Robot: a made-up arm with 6 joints. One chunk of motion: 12 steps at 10 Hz.
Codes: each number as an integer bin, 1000 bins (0 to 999) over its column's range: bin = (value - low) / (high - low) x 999, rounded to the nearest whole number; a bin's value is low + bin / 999 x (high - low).
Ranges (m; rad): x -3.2..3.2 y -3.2..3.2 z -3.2..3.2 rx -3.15..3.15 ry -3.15..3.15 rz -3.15..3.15
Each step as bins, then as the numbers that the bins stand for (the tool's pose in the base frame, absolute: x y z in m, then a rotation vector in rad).
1 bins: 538 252 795 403 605 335
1 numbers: 0.2466 -1.5856 1.8931 -0.6086 0.6653 -1.0374
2 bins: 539 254 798 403 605 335
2 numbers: 0.2531 -1.5728 1.9123 -0.6086 0.6653 -1.0374
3 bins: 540 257 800 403 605 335
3 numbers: 0.2595 -1.5536 1.9251 -0.6086 0.6653 -1.0374
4 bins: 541 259 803 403 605 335
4 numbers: 0.2659 -1.5407 1.9443 -0.6086 0.6653 -1.0374
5 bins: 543 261 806 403 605 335
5 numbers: 0.2787 -1.5279 1.9636 -0.6086 0.6653 -1.0374
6 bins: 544 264 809 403 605 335
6 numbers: 0.2851 -1.5087 1.9828 -0.6086 0.6653 -1.0374
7 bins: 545 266 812 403 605 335
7 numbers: 0.2915 -1.4959 2.0020 -0.6086 0.6653 -1.0374
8 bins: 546 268 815 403 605 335
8 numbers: 0.2979 -1.4831 2.0212 -0.6086 0.6653 -1.0374
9 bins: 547 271 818 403 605 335
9 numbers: 0.3043 -1.4639 2.0404 -0.6086 0.6653 -1.0374
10 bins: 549 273 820 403 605 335
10 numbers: 0.3171 -1.4511 2.0533 -0.6086 0.6653 -1.0374
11 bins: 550 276 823 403 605 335
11 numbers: 0.3235 -1.4318 2.0725 -0.6086 0.6653 -1.0374
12 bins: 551 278 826 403 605 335
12 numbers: 0.3299 -1.4190 2.0917 -0.6086 0.6653 -1.0374
